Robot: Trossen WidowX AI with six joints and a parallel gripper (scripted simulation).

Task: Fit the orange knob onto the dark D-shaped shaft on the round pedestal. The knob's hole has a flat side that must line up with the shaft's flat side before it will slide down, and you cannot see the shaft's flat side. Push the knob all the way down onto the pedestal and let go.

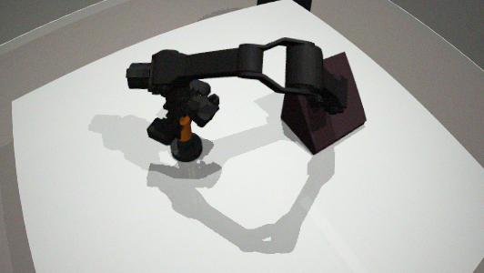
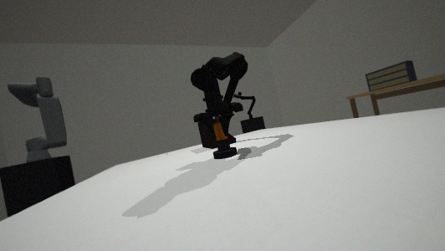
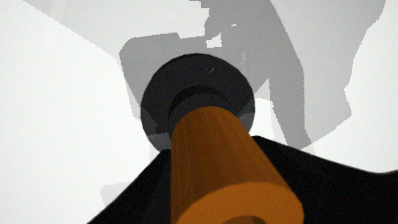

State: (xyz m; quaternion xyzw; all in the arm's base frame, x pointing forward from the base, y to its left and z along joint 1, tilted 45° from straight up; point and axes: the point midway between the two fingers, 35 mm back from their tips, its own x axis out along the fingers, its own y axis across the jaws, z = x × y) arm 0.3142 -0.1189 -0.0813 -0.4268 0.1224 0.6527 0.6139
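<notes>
My gripper tip is now 20 mm below the orange knob. From my gripper tip the other things lie so: dark pedestal: 40 mm below.
</notes>
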